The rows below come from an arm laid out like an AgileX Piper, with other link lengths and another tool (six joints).
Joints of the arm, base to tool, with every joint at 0 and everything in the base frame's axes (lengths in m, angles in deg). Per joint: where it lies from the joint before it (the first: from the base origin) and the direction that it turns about. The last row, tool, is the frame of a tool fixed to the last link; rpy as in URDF.
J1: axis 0 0 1 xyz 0.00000 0.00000 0.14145
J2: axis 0 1 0 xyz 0.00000 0.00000 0.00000
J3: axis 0 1 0 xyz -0.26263 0.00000 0.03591
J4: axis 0.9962 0 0.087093 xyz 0.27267 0.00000 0.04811
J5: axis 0 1 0 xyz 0.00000 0.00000 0.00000
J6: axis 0.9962 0 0.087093 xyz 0.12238 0.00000 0.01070
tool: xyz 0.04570 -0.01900 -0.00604 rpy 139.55 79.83 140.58
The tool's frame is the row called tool.
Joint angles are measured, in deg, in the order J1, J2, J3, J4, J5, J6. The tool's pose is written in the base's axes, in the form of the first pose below.
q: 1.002, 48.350, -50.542, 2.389, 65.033, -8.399
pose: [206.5 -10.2 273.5 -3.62 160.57 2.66]
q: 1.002, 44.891, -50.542, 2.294, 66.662, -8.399
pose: [194.2 -10.6 283.1 -3.72 158.74 2.50]
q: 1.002, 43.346, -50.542, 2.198, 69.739, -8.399
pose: [182.6 -10.9 283.6 -3.89 160.27 2.39]
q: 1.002, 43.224, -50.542, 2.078, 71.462, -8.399
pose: [177.9 -11.3 281.6 -3.97 161.87 2.24]
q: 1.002, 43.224, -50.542, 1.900, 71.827, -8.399
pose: [176.9 -11.8 281.1 -3.98 162.24 2.00]
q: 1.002, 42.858, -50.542, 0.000, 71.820, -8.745
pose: [176.1 -17.2 282.9 -4.26 161.88 -0.91]
